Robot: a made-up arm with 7 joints. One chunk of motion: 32 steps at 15 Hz.
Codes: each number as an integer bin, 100 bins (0 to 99) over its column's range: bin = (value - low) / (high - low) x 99, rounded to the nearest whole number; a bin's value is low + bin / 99 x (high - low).
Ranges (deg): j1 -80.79..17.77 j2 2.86..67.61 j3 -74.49..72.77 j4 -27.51..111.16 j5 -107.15..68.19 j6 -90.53..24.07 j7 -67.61..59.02
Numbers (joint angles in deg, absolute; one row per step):
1: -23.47 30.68 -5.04 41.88 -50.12 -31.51 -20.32
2: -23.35 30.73 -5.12 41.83 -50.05 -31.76 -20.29
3: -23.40 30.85 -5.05 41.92 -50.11 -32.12 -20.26
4: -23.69 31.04 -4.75 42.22 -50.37 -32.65 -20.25
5: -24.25 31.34 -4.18 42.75 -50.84 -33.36 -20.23
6: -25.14 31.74 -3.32 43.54 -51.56 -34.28 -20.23
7: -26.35 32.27 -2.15 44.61 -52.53 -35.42 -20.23
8: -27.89 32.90 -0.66 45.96 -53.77 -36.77 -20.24
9: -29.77 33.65 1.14 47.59 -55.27 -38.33 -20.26
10: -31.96 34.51 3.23 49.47 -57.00 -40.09 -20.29
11: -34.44 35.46 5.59 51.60 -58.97 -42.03 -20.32
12: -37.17 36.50 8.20 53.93 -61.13 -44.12 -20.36
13: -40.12 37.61 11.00 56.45 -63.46 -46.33 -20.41
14: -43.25 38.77 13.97 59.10 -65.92 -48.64 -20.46
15: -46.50 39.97 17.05 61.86 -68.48 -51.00 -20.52
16: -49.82 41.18 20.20 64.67 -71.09 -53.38 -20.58
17: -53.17 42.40 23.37 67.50 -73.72 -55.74 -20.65
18: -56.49 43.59 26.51 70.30 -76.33 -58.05 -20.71
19: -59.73 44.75 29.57 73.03 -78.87 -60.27 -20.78
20: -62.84 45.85 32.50 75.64 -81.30 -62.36 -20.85
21: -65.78 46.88 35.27 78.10 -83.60 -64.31 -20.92
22: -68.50 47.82 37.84 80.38 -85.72 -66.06 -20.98
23: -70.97 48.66 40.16 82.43 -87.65 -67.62 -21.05
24: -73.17 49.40 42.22 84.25 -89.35 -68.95 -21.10
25: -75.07 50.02 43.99 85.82 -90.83 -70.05 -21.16
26: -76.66 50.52 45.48 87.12 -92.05 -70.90 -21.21
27: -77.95 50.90 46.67 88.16 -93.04 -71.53 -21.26
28: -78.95 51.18 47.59 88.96 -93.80 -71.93 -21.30
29: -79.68 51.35 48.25 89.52 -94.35 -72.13 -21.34
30: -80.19 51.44 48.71 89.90 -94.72 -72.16 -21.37
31: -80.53 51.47 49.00 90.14 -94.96 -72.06 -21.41
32: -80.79 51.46 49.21 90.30 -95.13 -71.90 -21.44
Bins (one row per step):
1: 58 43 47 50 32 51 37
2: 58 43 47 50 32 51 37
3: 58 43 47 50 32 50 37
4: 57 43 47 50 32 50 37
5: 57 44 47 50 32 49 37
6: 56 44 48 51 31 49 37
7: 55 45 49 51 31 48 37
8: 53 46 50 52 30 46 37
9: 51 47 51 54 29 45 37
10: 49 48 52 55 28 44 37
11: 47 50 54 56 27 42 37
12: 44 51 56 58 26 40 37
13: 41 53 57 60 25 38 37
14: 38 55 59 62 23 36 37
15: 34 57 62 64 22 34 37
16: 31 59 64 66 20 32 37
17: 28 60 66 68 19 30 37
18: 24 62 68 70 17 28 37
19: 21 64 70 72 16 26 37
20: 18 66 72 74 15 24 37
21: 15 67 74 75 13 23 37
22: 12 69 76 77 12 21 36
23: 10 70 77 78 11 20 36
24: 8 71 78 80 10 19 36
25: 6 72 80 81 9 18 36
26: 4 73 81 82 9 17 36
27: 3 73 81 83 8 16 36
28: 2 74 82 83 8 16 36
29: 1 74 83 84 7 16 36
30: 1 74 83 84 7 16 36
31: 0 74 83 84 7 16 36
32: 0 74 83 84 7 16 36

